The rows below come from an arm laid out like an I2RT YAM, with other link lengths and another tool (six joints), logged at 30 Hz.
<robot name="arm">
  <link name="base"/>
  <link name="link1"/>
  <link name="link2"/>
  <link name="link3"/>
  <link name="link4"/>
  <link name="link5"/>
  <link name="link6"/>
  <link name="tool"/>
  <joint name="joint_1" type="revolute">
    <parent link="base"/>
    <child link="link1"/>
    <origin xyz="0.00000 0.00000 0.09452"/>
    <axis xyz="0 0 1"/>
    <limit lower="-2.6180" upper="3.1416"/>
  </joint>
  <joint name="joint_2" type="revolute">
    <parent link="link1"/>
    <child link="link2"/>
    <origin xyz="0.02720 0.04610 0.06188"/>
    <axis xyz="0 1 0"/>
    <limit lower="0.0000" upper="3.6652"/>
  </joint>
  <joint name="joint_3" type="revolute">
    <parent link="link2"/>
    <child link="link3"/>
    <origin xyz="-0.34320 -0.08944 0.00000"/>
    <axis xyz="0 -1 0"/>
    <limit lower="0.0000" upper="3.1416"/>
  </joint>
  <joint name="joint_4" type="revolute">
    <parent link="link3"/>
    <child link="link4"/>
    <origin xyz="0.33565 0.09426 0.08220"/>
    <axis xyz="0 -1 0"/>
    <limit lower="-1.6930" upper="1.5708"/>
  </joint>
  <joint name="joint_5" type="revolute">
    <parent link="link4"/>
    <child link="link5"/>
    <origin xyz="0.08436 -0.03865 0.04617"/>
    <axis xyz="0 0 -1"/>
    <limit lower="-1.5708" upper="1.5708"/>
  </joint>
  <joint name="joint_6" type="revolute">
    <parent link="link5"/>
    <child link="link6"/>
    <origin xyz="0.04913 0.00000 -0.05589"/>
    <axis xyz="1 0 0"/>
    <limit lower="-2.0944" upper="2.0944"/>
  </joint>
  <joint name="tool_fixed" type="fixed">
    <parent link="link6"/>
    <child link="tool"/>
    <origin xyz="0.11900 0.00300 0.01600" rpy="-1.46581 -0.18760 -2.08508"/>
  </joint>
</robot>
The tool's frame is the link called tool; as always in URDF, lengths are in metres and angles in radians.
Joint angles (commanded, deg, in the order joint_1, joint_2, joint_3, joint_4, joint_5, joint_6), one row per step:
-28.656, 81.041, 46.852, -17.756, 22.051, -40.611
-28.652, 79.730, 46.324, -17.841, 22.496, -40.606
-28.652, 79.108, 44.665, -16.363, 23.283, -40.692
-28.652, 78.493, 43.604, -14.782, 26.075, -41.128
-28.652, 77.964, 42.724, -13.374, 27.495, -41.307
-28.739, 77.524, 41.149, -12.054, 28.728, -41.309
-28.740, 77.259, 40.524, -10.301, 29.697, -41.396
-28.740, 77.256, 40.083, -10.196, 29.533, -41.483
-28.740, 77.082, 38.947, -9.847, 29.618, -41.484
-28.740, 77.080, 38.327, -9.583, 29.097, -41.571
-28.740, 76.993, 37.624, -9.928, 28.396, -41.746
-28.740, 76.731, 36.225, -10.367, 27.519, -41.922
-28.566, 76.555, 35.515, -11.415, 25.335, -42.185
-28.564, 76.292, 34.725, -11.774, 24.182, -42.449
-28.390, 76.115, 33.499, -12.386, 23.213, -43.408
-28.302, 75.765, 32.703, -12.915, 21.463, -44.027
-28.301, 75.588, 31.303, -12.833, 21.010, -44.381
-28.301, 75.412, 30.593, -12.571, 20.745, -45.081
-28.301, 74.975, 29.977, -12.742, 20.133, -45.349
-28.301, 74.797, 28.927, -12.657, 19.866, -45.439
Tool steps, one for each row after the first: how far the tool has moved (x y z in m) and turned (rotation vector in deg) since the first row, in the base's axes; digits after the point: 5 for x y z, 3 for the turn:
-0.00413, 0.00087, 0.00530, -0.639, -0.448, -0.276
-0.00942, 0.00127, 0.00049, -1.417, -0.488, -0.707
-0.01550, -0.00410, 0.00244, -3.988, -0.171, -2.173
-0.01874, -0.00670, 0.00390, -5.486, -0.463, -2.989
-0.02558, -0.00749, -0.00140, -6.396, -0.161, -3.874
-0.02589, -0.01026, 0.00101, -7.692, -0.986, -4.514
-0.02737, -0.00894, -0.00253, -7.461, -0.692, -4.329
-0.03214, -0.00658, -0.00970, -7.244, -0.112, -4.350
-0.03342, -0.00428, -0.01457, -6.764, 0.066, -3.935
-0.03650, -0.00042, -0.02135, -5.912, 0.772, -3.315
-0.04320, 0.00598, -0.03291, -4.651, 1.952, -2.564
-0.04507, 0.01524, -0.04209, -2.506, 2.669, -0.784
-0.04819, 0.02063, -0.04854, -1.374, 3.161, 0.143
-0.05437, 0.02857, -0.05943, -0.197, 4.811, 1.649
-0.05692, 0.03629, -0.06606, 1.303, 5.320, 3.266
-0.06389, 0.04157, -0.07580, 2.081, 6.328, 3.816
-0.06670, 0.04405, -0.07976, 2.192, 6.858, 4.507
-0.06951, 0.04758, -0.08262, 2.714, 7.057, 5.076
-0.07494, 0.05138, -0.08935, 3.277, 7.671, 5.308

